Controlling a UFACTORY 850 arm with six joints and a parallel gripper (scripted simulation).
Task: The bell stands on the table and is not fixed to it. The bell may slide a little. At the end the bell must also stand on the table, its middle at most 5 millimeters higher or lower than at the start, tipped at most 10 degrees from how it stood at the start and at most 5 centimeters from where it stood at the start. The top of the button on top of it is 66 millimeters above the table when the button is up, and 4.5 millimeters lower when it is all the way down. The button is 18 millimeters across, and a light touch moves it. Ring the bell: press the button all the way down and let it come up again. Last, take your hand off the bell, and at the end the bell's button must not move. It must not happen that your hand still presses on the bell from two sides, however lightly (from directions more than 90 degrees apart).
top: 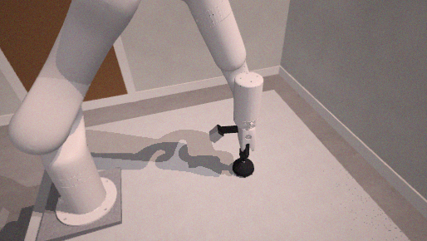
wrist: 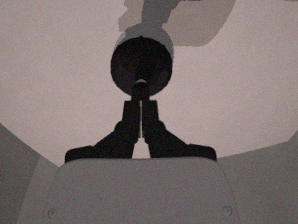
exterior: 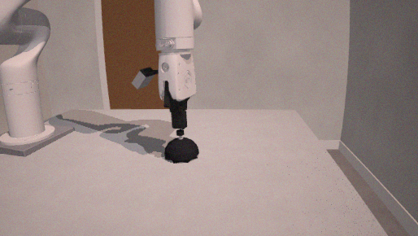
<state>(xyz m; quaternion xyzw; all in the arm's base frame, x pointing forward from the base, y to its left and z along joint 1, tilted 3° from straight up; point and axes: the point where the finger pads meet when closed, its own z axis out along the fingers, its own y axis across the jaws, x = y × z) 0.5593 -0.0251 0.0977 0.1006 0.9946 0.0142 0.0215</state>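
Now: the small black button 4 cm below my hand. The rest, counted from my hand: bell 5 cm below.
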